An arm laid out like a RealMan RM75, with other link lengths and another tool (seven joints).
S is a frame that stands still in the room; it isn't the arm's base.
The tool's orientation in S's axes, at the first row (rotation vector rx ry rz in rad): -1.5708 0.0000 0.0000
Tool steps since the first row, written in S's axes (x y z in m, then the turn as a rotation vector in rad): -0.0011 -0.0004 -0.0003 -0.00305 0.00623 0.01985; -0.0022 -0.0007 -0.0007 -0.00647 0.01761 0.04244; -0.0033 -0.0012 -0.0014 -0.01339 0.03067 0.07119; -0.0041 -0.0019 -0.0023 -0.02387 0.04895 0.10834; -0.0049 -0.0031 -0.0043 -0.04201 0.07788 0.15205; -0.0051 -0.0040 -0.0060 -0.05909 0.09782 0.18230
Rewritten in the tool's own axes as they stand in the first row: -0.0011 0.0003 -0.0004 -0.00305 -0.01985 0.00623; -0.0022 0.0007 -0.0007 -0.00647 -0.04244 0.01761; -0.0033 0.0014 -0.0012 -0.01339 -0.07119 0.03067; -0.0041 0.0023 -0.0019 -0.02387 -0.10834 0.04895; -0.0049 0.0043 -0.0031 -0.04201 -0.15205 0.07788; -0.0051 0.0060 -0.0040 -0.05909 -0.18230 0.09782
